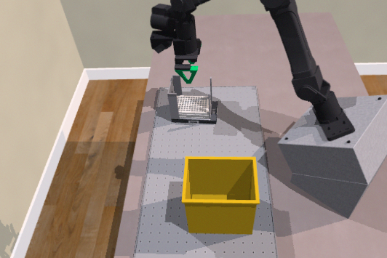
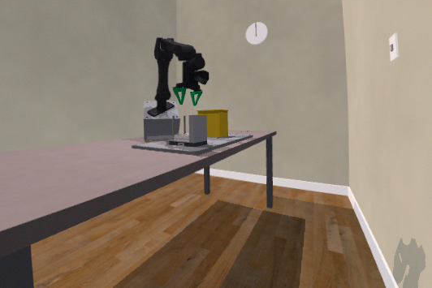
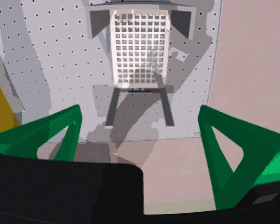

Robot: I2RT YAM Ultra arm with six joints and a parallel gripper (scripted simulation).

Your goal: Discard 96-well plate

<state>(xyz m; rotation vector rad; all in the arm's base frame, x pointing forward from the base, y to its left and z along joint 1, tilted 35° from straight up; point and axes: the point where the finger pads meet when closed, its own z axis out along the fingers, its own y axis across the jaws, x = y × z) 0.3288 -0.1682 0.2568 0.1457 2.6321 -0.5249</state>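
Now: hand 120 mm above the rack wall, 70 mm short of it and 10 mm to the left of it. Round my hand: yellow plastics bin W1: 400 mm to the left, 110 mm below, 40 mm behind.
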